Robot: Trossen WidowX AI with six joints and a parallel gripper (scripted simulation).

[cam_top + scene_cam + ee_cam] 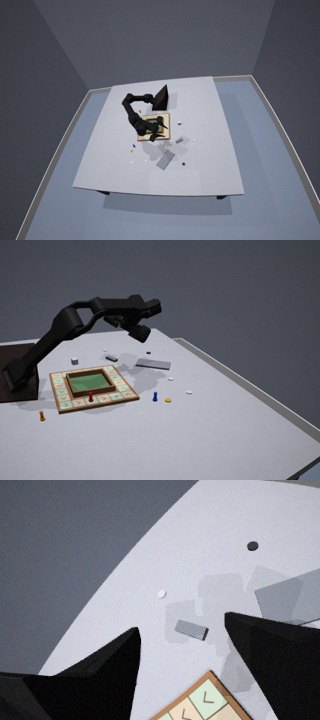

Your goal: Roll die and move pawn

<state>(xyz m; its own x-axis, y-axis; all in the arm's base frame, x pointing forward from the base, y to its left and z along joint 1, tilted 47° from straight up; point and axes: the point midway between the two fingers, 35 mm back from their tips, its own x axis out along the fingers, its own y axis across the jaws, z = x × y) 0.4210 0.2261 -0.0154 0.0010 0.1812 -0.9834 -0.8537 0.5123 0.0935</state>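
The white die is 210 mm behind my gripper tip, 60 mm to the left of it and 150 mm below it. Also, from my gripper tip: black disc 160 mm ahead, 130 mm to the left, 160 mm below; small grey block 30 mm behind, 80 mm to the left, 160 mm below; flat grey plate 140 mm ahead, 10 mm to the right, 160 mm below.
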